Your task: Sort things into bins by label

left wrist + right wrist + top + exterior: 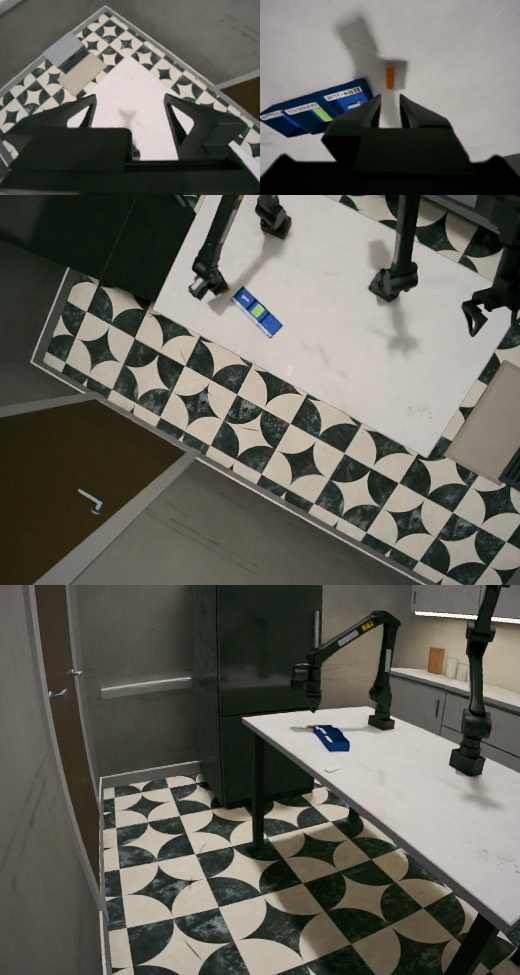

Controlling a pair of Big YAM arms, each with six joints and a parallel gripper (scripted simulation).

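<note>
Right now my right hand is 80 mm above the orange cylinder. The rest, counted from my right hand: white piece (450 mm to the left, 160 mm ahead, 80 mm below); tiny grey piece (100 mm to the left, 70 mm below, 20 mm behind); green piece (180 mm to the left, 70 mm below).
</note>
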